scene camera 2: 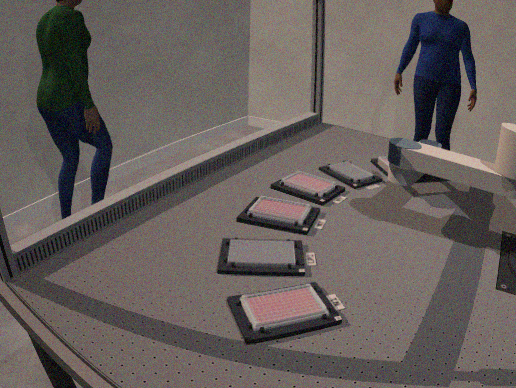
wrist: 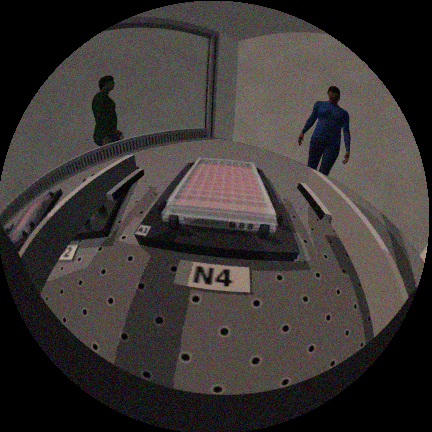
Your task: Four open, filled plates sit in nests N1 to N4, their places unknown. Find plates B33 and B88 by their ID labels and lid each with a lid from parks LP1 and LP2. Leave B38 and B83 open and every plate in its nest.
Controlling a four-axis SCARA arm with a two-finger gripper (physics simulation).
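Places are measured from the arm's base along level axes (x ahead, y left, z up), in millimetres.
Pixels of known places: gripper, between the fingertips: [wrist: 220, 164].
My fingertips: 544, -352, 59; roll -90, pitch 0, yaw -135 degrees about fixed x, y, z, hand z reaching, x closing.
Observation:
For each thing: its top centre in the pictures, then the offset to it from my fingertips, as dx, dy, dz. "spot": a spot on its surface instead.
- pink-filled open plate, centre of its top: [wrist: 223, 174] +17, -22, -19
- nest N4, centre of its top: [wrist: 223, 178] +17, -22, -24
- N4 tag, a spot on its surface: [wrist: 220, 277] spot: -55, +44, -44
- slotted rail, a spot on its surface: [scene camera 2: 165, 190] spot: +460, +545, -31
A pink-filled open plate [wrist: 222, 187] sits in nest N4 [wrist: 165, 236], straight ahead in the wrist view; its front label appears to read B88. Part of nest N4 [scene camera 2: 376, 162] shows beside the arm. Three more pink plates [scene camera 2: 284, 306] [scene camera 2: 279, 210] [scene camera 2: 310, 183] sit in dark nests, their IDs not readable. Grey lids [scene camera 2: 262, 252] [scene camera 2: 351, 170] lie on two parks. My gripper [wrist: 220, 164] is open and empty, its fingers wide apart to either side of the N4 plate in view, the plate beyond the fingertips. In the scene view it is hard to make out under the arm.
The N4 tag [wrist: 220, 277] lies before the nest. Left of it, a park with a tag ending in 2 [wrist: 68, 252] is partly hidden by the left finger. The arm [scene camera 2: 450, 157] reaches in from the right. A slotted rail [scene camera 2: 165, 190] edges the table. Two people stand beyond.

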